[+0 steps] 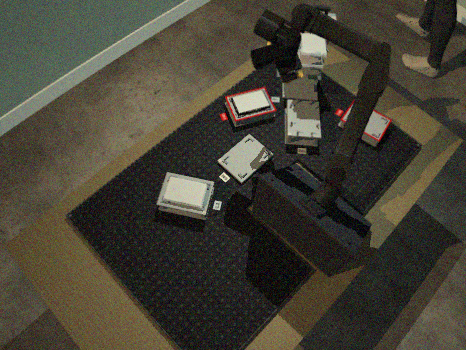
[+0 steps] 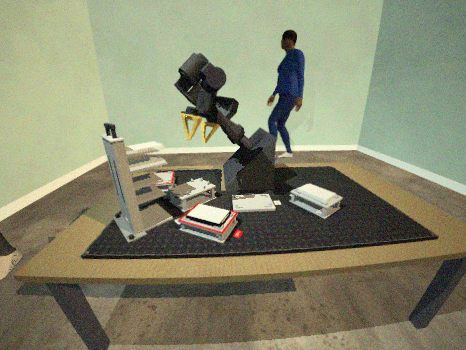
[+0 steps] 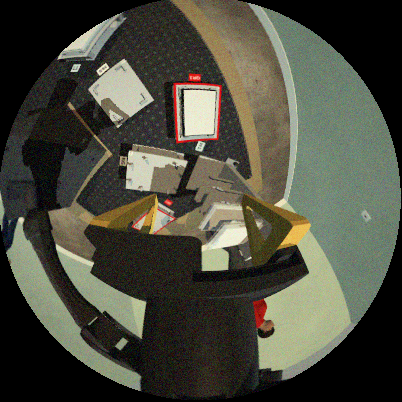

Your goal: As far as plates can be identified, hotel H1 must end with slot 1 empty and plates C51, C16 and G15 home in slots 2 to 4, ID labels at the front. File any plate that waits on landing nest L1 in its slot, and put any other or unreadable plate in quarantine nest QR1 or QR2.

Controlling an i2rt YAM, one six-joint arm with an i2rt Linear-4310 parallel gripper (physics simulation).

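Places are measured from the arm's base along level axes (x ahead, y left, z up), in metres.
Pixels of known places: gripper, fingertip midpoint: (image 1: 282, 69) (image 2: 197, 141) (image 3: 199, 198); arm's base at its link origin: (image 1: 318, 204) (image 2: 249, 148) (image 3: 32, 187).
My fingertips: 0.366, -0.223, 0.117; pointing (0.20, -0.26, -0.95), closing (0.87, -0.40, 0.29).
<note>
Ahead of a thing's pixels: the offset from my fingertips to its middle, as dx, dy, dz. "spot": to the spot under its first point.
My gripper (image 1: 285, 60) (image 2: 197, 140) (image 3: 199, 198) is open and empty, high above the mat near hotel H1 @(+0.045, -0.213, -0.100) (image 2: 117, 170). The hotel holds a white plate @(+0.018, -0.183, -0.013) (image 2: 145, 148) (image 3: 229, 234) in its top slot and another plate @(+0.018, -0.183, -0.066) (image 2: 149, 164) in the slot below; the two lower shelves look bare. A white plate with a dark rim @(+0.089, +0.032, -0.227) (image 1: 251, 101) (image 2: 210, 213) (image 3: 200, 112) sits on red-edged nest QR1 @(spot: +0.156, -0.015, -0.275) (image 3: 219, 115). A white plate @(-0.024, +0.453, -0.217) (image 1: 185, 191) (image 2: 316, 192) sits on landing nest L1 @(spot: -0.053, +0.498, -0.269) (image 1: 182, 212) (image 2: 312, 206). Red-edged nest QR2 @(-0.262, -0.238, -0.252) (image 1: 376, 127) looks bare. Plate IDs are unreadable.
The regrip stand (image 1: 302, 122) (image 2: 192, 195) (image 3: 150, 170) stands beside the hotel. A flat pale pad @(spot: -0.039, +0.202, -0.262) (image 1: 242, 155) (image 2: 253, 202) (image 3: 120, 90) lies between QR1 and L1. The arm's dark base (image 1: 300, 215) (image 2: 250, 165) stands at the mat's edge. A person in blue (image 2: 290, 75) stands behind the table.
</note>
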